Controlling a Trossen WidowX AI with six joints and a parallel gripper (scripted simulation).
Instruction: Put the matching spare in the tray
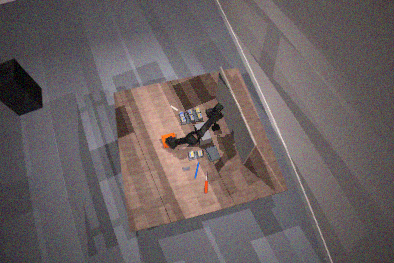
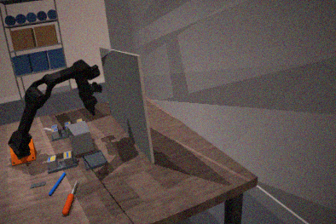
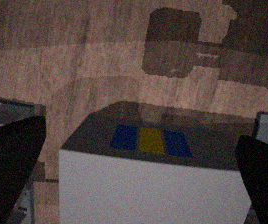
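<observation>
My gripper tip is now 17 cm to the right of the grey spare block, 12 cm past it and 11 cm above it. Round my gripper tip: upright panel (16 cm ahead, 7 cm above, 3 cm to the right); dark-rimmed tray (19 cm to the right, 15 cm below, 8 cm behind).
</observation>
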